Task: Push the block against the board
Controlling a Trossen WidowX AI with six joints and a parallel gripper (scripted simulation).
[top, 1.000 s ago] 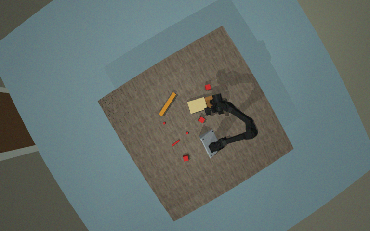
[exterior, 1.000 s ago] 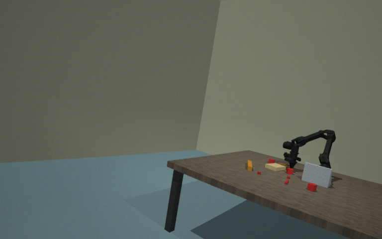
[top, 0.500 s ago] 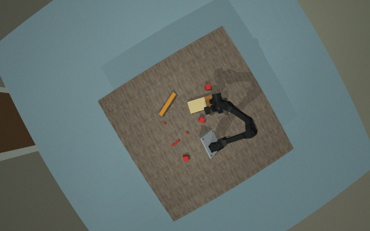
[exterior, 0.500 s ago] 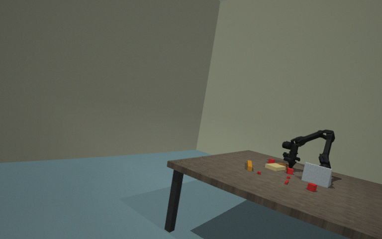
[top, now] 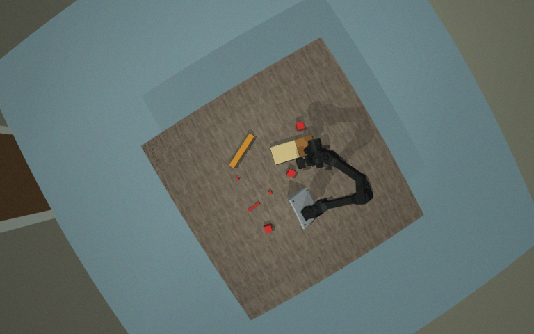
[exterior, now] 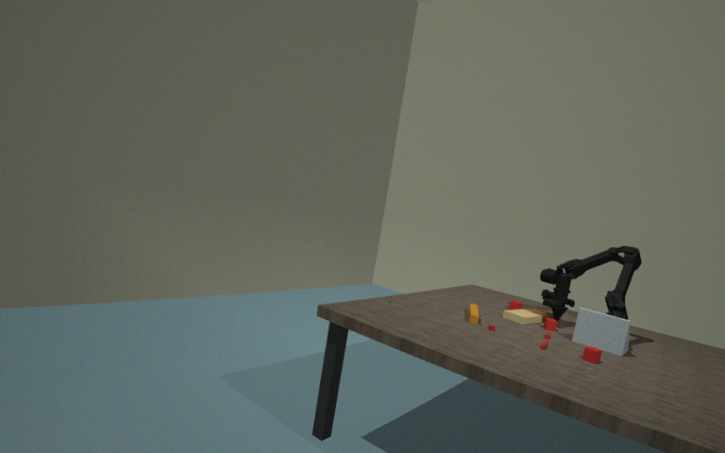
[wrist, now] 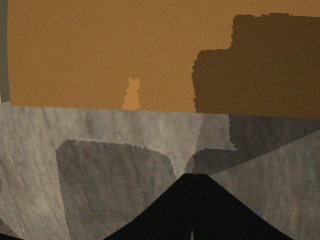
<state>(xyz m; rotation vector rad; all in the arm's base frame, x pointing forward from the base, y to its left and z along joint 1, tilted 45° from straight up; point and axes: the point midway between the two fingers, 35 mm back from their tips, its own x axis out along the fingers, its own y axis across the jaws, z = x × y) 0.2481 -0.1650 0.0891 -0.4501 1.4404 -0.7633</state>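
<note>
Right now my gripper tip is 8 cm short of the brown square block, 1 cm to the left of it and 1 cm below it. From my gripper tip the other things lie so: red stick 8 cm behind, 43 cm to the left; board 11 cm ahead, 11 cm to the left, 1 cm above; long orange bar 24 cm ahead, 33 cm to the left, 1 cm above.
</note>
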